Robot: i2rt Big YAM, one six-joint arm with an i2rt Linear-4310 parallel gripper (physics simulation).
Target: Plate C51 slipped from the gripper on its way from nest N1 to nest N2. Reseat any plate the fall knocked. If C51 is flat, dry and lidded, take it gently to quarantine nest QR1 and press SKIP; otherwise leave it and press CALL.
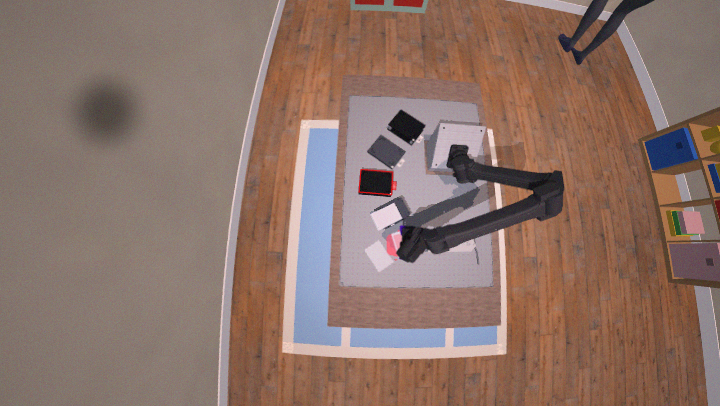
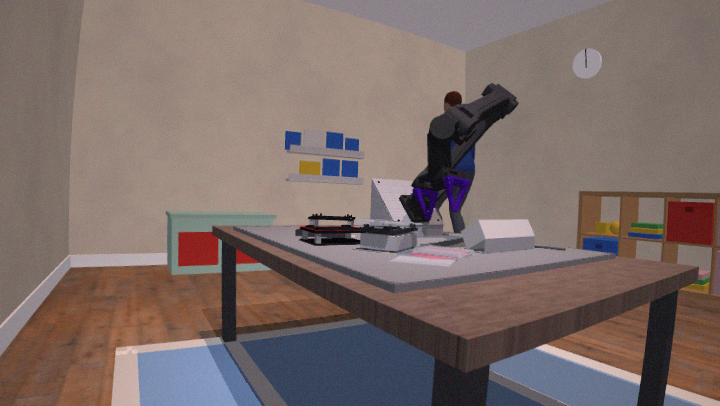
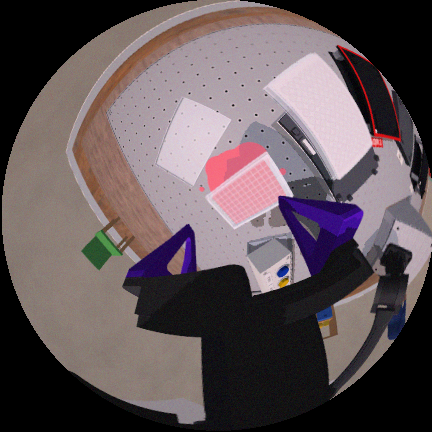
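Where they show: gripper, fingertip midpoint: (image 2: 440, 215) (image 3: 233, 214); arm's base, link origin: (image 1: 456, 156) (image 2: 413, 209).
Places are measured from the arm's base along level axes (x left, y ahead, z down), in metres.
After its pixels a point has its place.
Note:
A white-framed plate with pink wells (image 3: 250, 191) {x 0.424, y 0.271, z 0.077 m}, apparently C51, lies flat and unlidded on the mat, against a pink spill (image 3: 223, 162) {x 0.450, y 0.326, z 0.089 m}. A clear lid (image 1: 379, 255) {x 0.487, y 0.378, z 0.088 m} (image 3: 194, 141) {x 0.479, y 0.376, z 0.088 m} lies apart beyond the spill. A white-topped plate (image 1: 386, 216) {x 0.306, y 0.354, z 0.015 m} (image 3: 320, 112) {x 0.326, y 0.356, z 0.014 m} sits skewed on a grey nest (image 1: 400, 205) {x 0.249, y 0.284, z 0.036 m}, overhanging it; its exact tilt is unclear. Red-edged nest QR1 (image 1: 376, 182) {x 0.134, y 0.398, z 0.051 m} (image 3: 370, 95) stands beside it and holds no plate. The button box (image 2: 499, 234) {x 0.461, y 0.090, z 0.044 m} (image 3: 272, 262) {x 0.415, y 0.151, z 0.026 m} shows blue and yellow buttons. My gripper (image 2: 441, 213) {x 0.439, y 0.286, z -0.005 m} (image 3: 233, 214) {x 0.439, y 0.286, z -0.005 m} is open and empty above the pink plate.
A dark grey nest (image 1: 386, 151) {x -0.043, y 0.345, z 0.070 m} and a black nest (image 1: 406, 126) {x -0.177, y 0.241, z 0.039 m} stand beyond QR1. A slanted white panel (image 1: 468, 138) {x -0.065, y -0.037, z -0.067 m} stands by the arm's base. The perforated mat (image 1: 418, 274) {x 0.577, y 0.186, z 0.090 m} lies on the wooden table (image 1: 413, 307) {x 0.738, y 0.206, z 0.103 m}. A person (image 1: 605, 30) (image 2: 466, 161) stands behind the table.

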